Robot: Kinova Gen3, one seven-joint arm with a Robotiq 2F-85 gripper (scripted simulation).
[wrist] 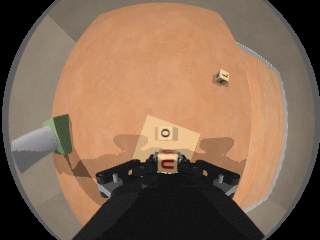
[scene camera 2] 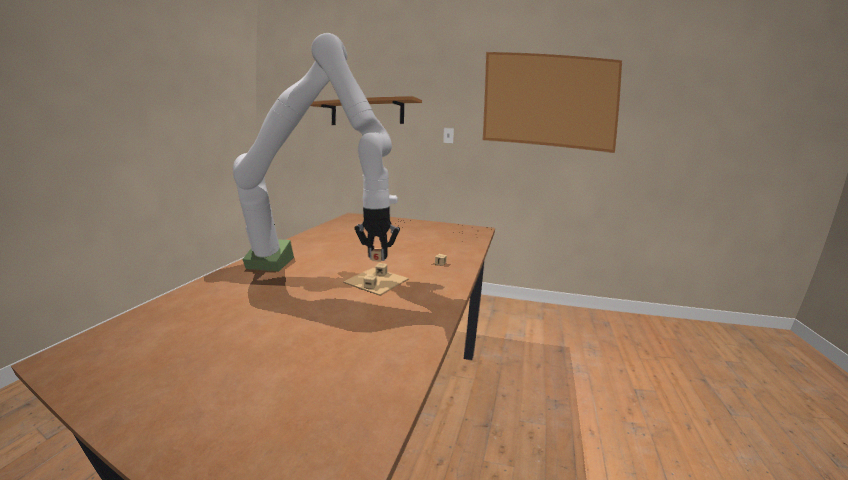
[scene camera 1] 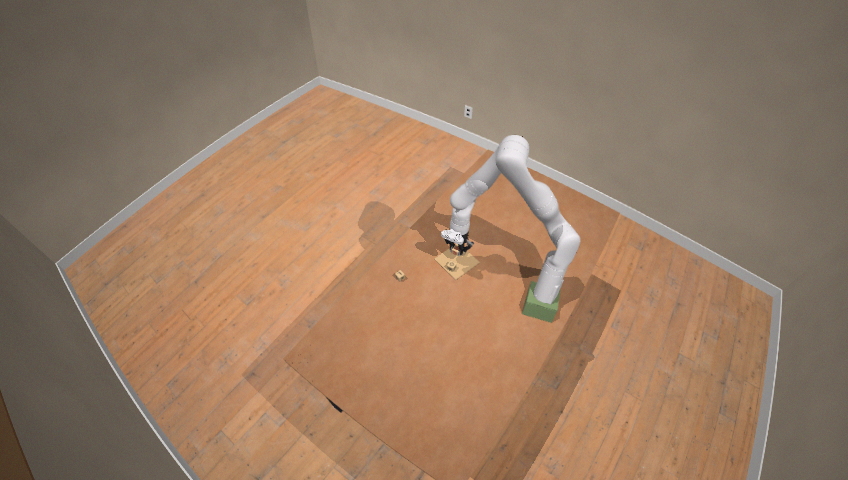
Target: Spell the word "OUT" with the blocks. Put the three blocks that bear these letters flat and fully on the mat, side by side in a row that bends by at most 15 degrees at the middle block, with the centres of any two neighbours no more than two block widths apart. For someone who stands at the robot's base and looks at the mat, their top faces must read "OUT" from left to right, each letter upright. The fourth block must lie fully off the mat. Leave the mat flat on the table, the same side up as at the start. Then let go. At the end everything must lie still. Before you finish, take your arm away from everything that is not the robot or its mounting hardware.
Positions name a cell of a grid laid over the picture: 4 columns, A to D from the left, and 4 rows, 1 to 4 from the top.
In view: my gripper (scene camera 2: B3) and a tan mat (scene camera 2: B3).
The tan mat shows as well in the wrist view (wrist: C3). My gripper is seen too in the wrist view (wrist: C3).
